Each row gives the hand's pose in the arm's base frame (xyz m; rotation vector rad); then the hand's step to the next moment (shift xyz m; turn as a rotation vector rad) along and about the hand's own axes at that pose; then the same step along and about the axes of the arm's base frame.
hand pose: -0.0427 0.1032 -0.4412 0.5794 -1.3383 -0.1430
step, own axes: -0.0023 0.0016 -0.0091 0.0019 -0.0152 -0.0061
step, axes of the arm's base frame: 0.0077 0.0052 -0.0023 0.0097 -0.0118 -0.0062
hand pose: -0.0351 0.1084 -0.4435 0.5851 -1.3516 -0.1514
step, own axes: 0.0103 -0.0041 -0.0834 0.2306 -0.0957 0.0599
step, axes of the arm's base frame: 0.0822 0.0178 -0.0013 0.0186 -0.1989 0.1614
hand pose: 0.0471 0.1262 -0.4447 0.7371 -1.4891 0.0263
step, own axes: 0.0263 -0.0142 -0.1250 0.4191 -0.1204 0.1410
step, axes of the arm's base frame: 0.1202 0.0350 0.0289 -0.0188 -0.3341 0.3131
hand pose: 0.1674 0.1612 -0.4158 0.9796 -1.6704 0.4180
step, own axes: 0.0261 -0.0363 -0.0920 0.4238 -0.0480 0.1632
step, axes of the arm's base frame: 0.0844 0.0328 0.0475 -0.0892 -0.3084 0.3248
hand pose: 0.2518 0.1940 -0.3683 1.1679 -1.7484 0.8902
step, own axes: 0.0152 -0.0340 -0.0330 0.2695 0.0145 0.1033
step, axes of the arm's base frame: 0.0369 0.0130 0.0307 -0.0990 -0.1815 0.2019
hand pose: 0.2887 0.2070 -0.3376 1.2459 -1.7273 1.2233
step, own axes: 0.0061 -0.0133 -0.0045 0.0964 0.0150 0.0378
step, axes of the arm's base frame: 0.0107 0.0009 0.0109 -0.0447 -0.0647 0.0690
